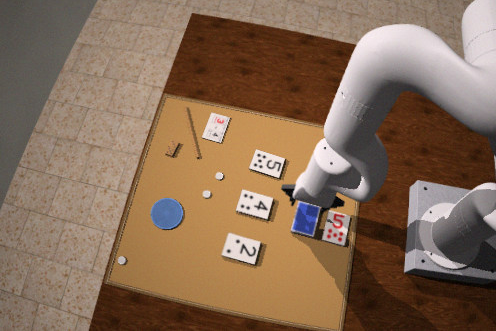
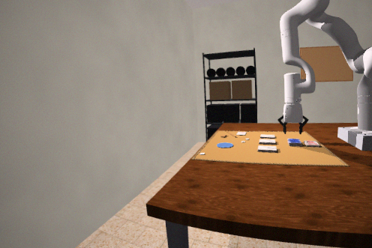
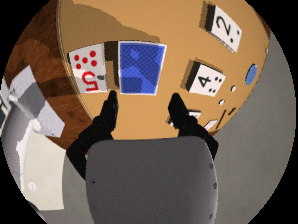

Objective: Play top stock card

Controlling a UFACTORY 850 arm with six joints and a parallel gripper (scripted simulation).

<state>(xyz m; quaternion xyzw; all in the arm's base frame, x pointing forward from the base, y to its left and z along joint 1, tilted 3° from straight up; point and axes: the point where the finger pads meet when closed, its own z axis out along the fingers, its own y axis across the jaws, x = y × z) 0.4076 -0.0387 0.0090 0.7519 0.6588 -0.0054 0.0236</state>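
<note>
The blue-backed card lies 5 cm below my hand and 3 cm to the left of it. From my hand the other things lie so: tan card cloth 17 cm ahead, 8 cm below, 1 cm to the left.
</note>
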